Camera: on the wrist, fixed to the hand. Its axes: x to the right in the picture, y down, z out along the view.
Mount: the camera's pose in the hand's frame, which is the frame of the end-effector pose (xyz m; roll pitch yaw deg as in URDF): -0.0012 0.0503 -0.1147 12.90 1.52 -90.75
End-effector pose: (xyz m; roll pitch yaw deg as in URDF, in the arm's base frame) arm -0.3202 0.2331 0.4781 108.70 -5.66 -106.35
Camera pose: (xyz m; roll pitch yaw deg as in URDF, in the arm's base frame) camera -0.2287 0.2162 0.5620 178.82 69.23 -29.31
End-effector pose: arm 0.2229 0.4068 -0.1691 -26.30 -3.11 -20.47
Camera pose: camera 0.2261 0.3995 -0.2941 16.69 -24.69 -112.73
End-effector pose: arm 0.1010 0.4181 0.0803 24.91 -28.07 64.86
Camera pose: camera 0.0321 0.4923 0.0066 43.42 23.51 -12.68
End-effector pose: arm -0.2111 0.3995 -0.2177 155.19 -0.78 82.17
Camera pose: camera -0.2139 0.3970 -0.0925 -167.61 23.30 172.65
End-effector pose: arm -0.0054 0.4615 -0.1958 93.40 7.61 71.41
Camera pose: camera -0.1091 0.5031 -0.1391 -107.40 80.31 -139.21
